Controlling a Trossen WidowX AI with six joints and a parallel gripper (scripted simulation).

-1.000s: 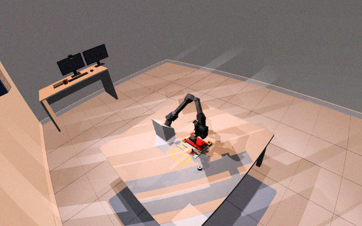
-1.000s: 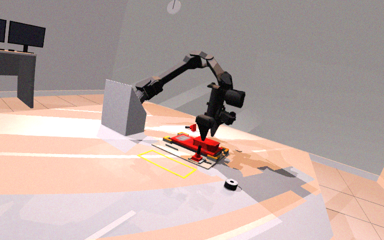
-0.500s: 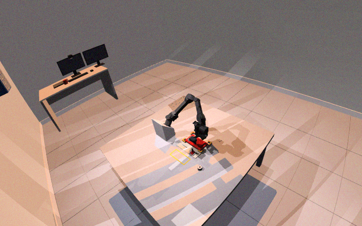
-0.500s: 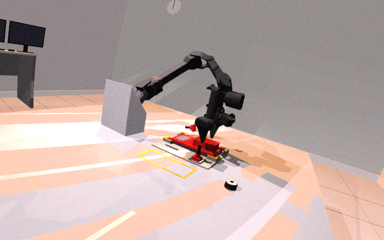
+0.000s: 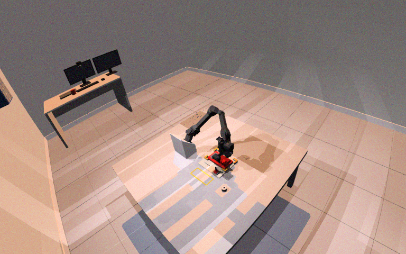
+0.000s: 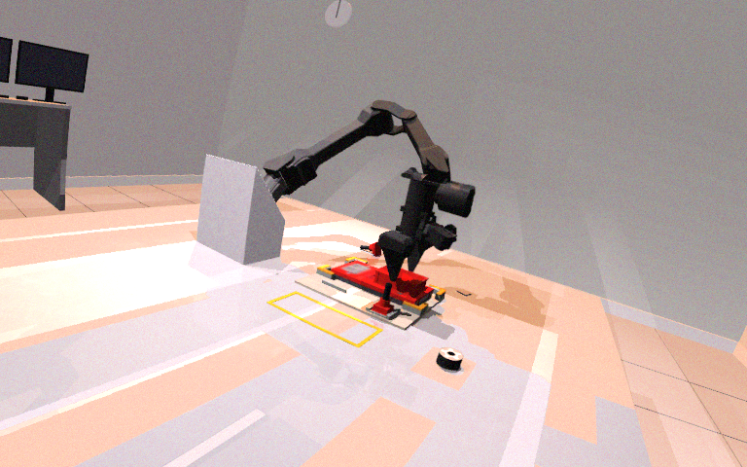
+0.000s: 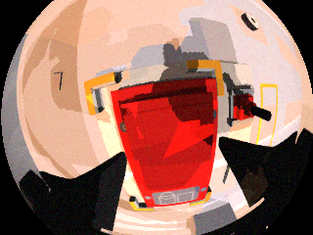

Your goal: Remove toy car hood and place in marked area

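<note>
Now: the hood right at my gripper tip. Round my gripper tip: white wheel 200 mm ahead, 170 mm to the right, 40 mm below.
</note>
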